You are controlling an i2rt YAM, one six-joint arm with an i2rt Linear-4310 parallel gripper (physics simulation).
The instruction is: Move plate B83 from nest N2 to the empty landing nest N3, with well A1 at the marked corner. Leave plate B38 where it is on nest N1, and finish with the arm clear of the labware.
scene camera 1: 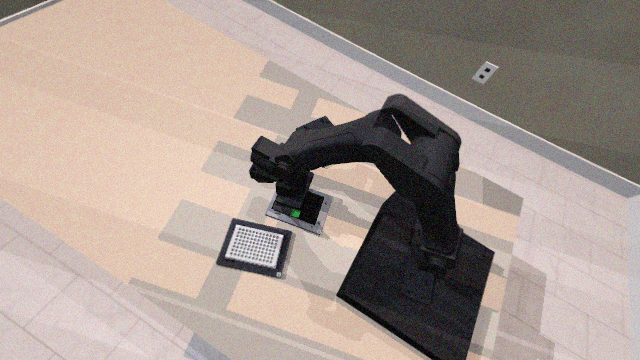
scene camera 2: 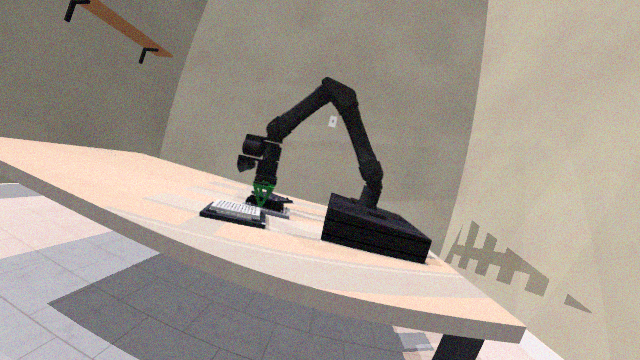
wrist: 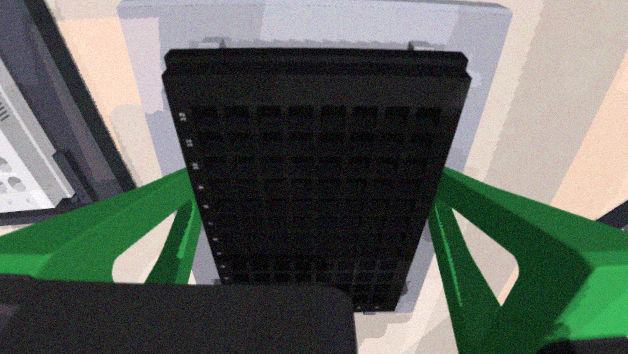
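Observation:
My gripper (scene camera 1: 296, 213) (scene camera 2: 261, 204) (wrist: 314, 177) is shut on a black well plate (scene camera 1: 313, 206) (scene camera 2: 274, 202) (wrist: 320, 150), with green fingers at its long sides. The plate is over a pale grey nest (scene camera 1: 326, 207) (scene camera 2: 282, 213) (wrist: 320, 22); whether it touches the nest is unclear. Row number 12 is at the far end in the wrist view; a dark housing covers the near left corner. A white well plate (scene camera 1: 254, 245) (scene camera 2: 235, 207) (wrist: 25, 185) sits in a dark nest (scene camera 1: 250, 271) (scene camera 2: 240, 221) (wrist: 75, 115) beside it. Plate and nest names are not readable.
The arm's black base (scene camera 1: 380, 280) (scene camera 2: 375, 235) stands right of the nests in both scene views. A dark edge (wrist: 617, 216) of another object shows at the right of the wrist view. A wall shelf (scene camera 2: 125, 27) is high at the back left.

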